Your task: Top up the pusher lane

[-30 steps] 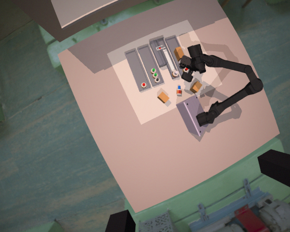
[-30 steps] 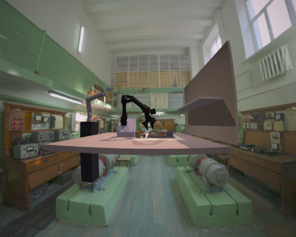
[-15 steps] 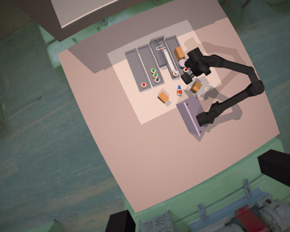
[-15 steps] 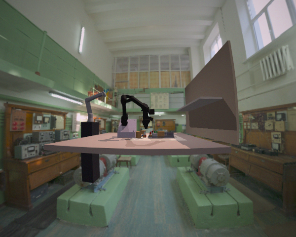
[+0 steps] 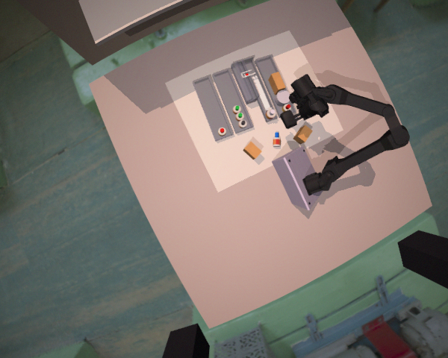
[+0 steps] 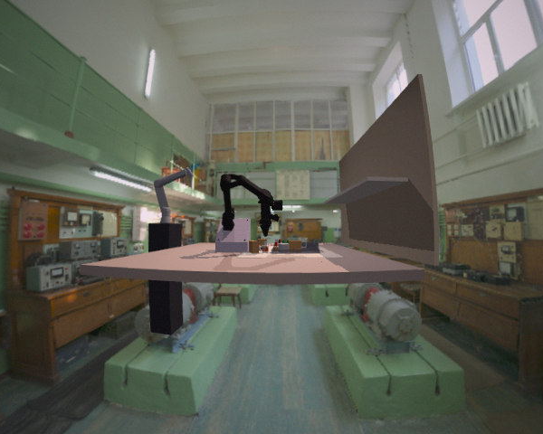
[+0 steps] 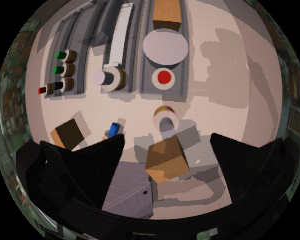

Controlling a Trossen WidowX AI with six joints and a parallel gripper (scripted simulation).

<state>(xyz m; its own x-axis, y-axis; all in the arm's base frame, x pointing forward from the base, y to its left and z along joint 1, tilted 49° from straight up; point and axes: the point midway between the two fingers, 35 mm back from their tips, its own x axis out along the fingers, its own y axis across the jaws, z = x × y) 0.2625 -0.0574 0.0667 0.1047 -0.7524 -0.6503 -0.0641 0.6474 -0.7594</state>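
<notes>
My gripper tip is now 110 mm short of the grey disc, 70 mm above it and 10 mm to the right of it. Also, from my gripper tip: orange box 170 mm ahead, 60 mm below, 10 mm to the left.
</notes>
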